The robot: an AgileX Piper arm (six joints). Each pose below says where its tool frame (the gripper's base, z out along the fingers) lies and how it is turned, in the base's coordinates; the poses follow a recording.
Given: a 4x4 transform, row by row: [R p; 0 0 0 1], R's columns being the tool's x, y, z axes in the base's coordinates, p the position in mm. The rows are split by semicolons.
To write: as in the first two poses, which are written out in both.
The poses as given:
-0.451 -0.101 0.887 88; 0.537 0.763 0.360 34; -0.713 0.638 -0.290 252; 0 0 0 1
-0.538 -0.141 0.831 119; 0.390 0.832 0.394 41; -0.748 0.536 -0.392 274; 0 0 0 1
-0.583 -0.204 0.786 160; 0.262 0.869 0.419 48; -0.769 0.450 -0.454 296; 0 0 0 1
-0.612 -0.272 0.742 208; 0.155 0.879 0.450 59; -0.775 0.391 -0.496 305; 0 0 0 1
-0.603 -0.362 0.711 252; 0.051 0.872 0.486 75; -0.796 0.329 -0.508 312; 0 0 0 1
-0.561 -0.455 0.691 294; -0.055 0.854 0.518 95; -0.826 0.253 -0.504 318; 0 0 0 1
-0.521 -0.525 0.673 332; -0.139 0.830 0.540 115; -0.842 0.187 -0.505 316; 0 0 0 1
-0.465 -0.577 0.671 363; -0.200 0.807 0.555 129; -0.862 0.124 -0.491 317; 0 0 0 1
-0.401 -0.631 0.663 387; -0.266 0.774 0.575 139; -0.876 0.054 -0.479 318; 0 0 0 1
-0.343 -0.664 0.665 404; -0.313 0.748 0.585 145; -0.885 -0.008 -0.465 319; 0 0 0 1
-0.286 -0.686 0.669 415; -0.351 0.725 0.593 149; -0.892 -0.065 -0.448 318; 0 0 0 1
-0.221 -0.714 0.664 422; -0.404 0.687 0.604 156; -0.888 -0.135 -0.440 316; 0 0 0 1
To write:
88 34 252 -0.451 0.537 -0.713 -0.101 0.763 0.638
119 41 274 -0.538 0.390 -0.748 -0.141 0.832 0.536
160 48 296 -0.583 0.262 -0.769 -0.204 0.869 0.450
208 59 305 -0.612 0.155 -0.775 -0.272 0.879 0.391
252 75 312 -0.603 0.051 -0.796 -0.362 0.872 0.329
294 95 318 -0.561 -0.055 -0.826 -0.455 0.854 0.253
332 115 316 -0.521 -0.139 -0.842 -0.525 0.830 0.187
363 129 317 -0.465 -0.200 -0.862 -0.577 0.807 0.124
387 139 318 -0.401 -0.266 -0.876 -0.631 0.774 0.054
404 145 319 -0.343 -0.313 -0.885 -0.664 0.748 -0.008
415 149 318 -0.286 -0.351 -0.892 -0.686 0.725 -0.065
422 156 316 -0.221 -0.404 -0.888 -0.714 0.687 -0.135

